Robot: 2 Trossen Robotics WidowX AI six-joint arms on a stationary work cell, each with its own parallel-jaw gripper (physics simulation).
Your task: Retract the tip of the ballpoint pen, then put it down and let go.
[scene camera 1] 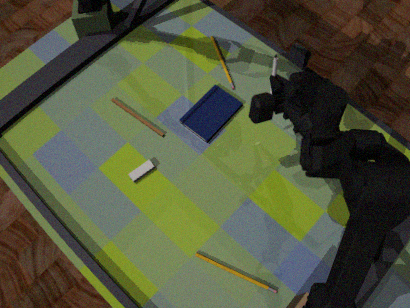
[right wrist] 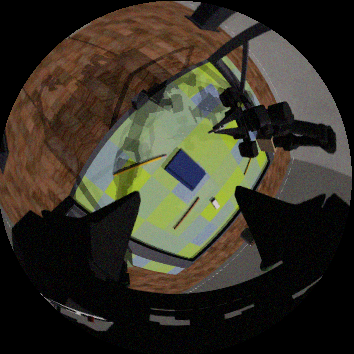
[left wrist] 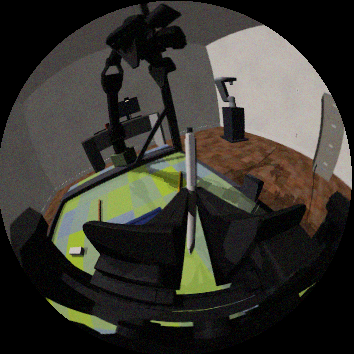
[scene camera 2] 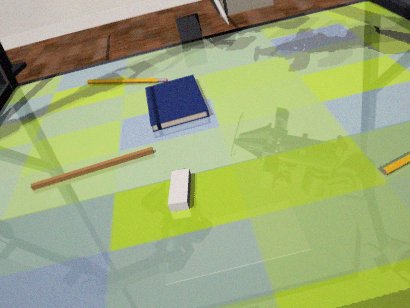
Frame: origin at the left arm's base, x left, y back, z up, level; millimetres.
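Seen in the pictures: left gripper, fingertip midpoint: [scene camera 1: 272, 76] [right wrist: 213, 129] [left wrist: 190, 191]; right gripper, fingertip midpoint: [right wrist: 188, 193] [left wrist: 150, 77]; left arm's base, origin of the base link: [right wrist: 274, 140]; right arm's base, origin of the base link: [scene camera 1: 89, 4] [left wrist: 121, 150].
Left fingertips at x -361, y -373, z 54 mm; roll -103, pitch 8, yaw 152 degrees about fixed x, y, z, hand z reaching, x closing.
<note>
Pixels of each thing's top centre, then the offset from my left fingertips to it. Level surfaces: height alone.
- ballpoint pen, middle of its top: [left wrist: 179, 136] [scene camera 1: 277, 65] dx +6, dy +8, dz +51 mm
- checkered table, its level: dz -158 mm
- dark blue notebook, middle of its top: [scene camera 2: 173, 97] [left wrist: 140, 231] [scene camera 1: 211, 111] [right wrist: 186, 171] dx +86, dy -98, dz -146 mm
- white eraser, middle of its top: [scene camera 2: 178, 185] [scene camera 1: 141, 170] [left wrist: 74, 249] dx +314, dy -118, dz -146 mm
- brown stick, middle of its top: [scene camera 2: 91, 166] [scene camera 1: 136, 116] [right wrist: 186, 214] dx +216, dy -233, dz -151 mm
- yellow pencil, middle of its top: [scene camera 2: 124, 79] [scene camera 1: 222, 60] [right wrist: 139, 164] dx -59, dy -183, dz -151 mm
The ballpoint pen [scene camera 1: 274, 65] [left wrist: 190, 162] is light grey with a dark button end. My left gripper [left wrist: 190, 191] is shut on its barrel and holds it above the table near the edge. In the left wrist view the button end points away and the tapered grey writing end shows below the fingers; whether the fine tip sticks out is too small to tell. The fingers hide part of the barrel. My right gripper [right wrist: 188, 193] is open and empty, high above the table. The pen does not show clearly in scene camera 2.
On the checkered table [scene camera 1: 170, 225] lie a dark blue notebook [scene camera 1: 211, 114] [scene camera 2: 177, 102], a white eraser [scene camera 1: 142, 170] [scene camera 2: 179, 190], a brown stick [scene camera 1: 138, 117] [scene camera 2: 93, 168], a yellow pencil [scene camera 1: 222, 62] [scene camera 2: 125, 81] beyond the notebook and another pencil [scene camera 1: 235, 271]. A dark frame bar [scene camera 1: 50, 80] crosses one side.
</note>
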